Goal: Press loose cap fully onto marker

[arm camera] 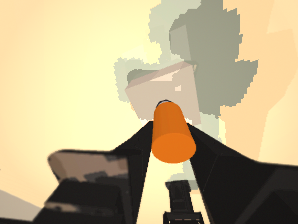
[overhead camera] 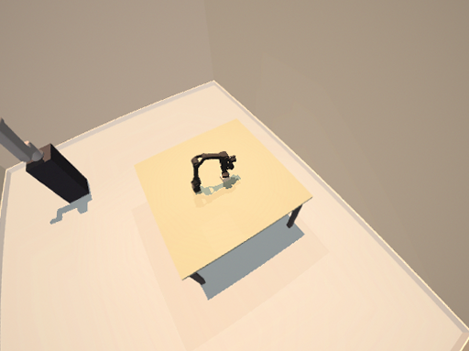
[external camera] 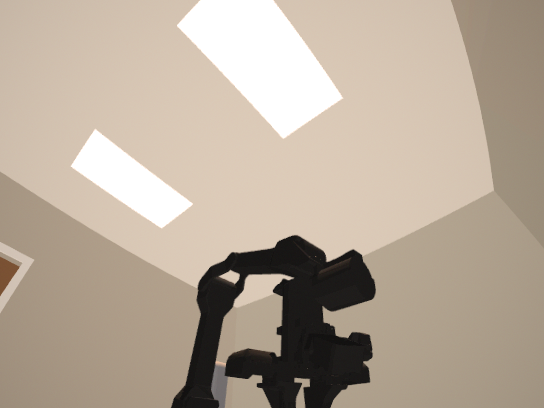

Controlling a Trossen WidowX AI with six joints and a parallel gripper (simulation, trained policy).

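Right now the orange cap is 10 mm ahead of my gripper tip and 10 mm above it.
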